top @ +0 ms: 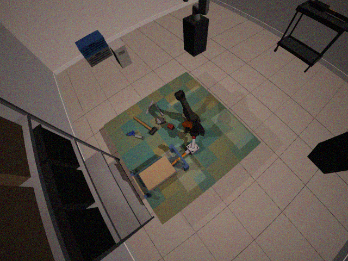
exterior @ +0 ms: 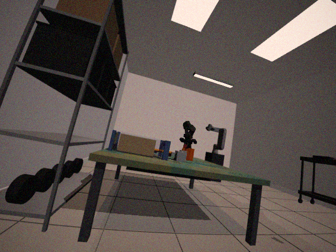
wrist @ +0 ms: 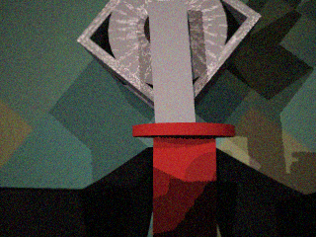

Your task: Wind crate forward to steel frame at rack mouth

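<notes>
Now: the red-knobbed crank handle 3 cm below my gripper tip, 2 cm to the left of it and 1 cm ahead of it. From my gripper tip the other things lie so: red knob (1 cm to the right, 1 cm behind); winch (10 cm below, 5 cm to the left, 4 cm ahead); grey block (42 cm to the right, 14 cm ahead, 12 cm below).
</notes>
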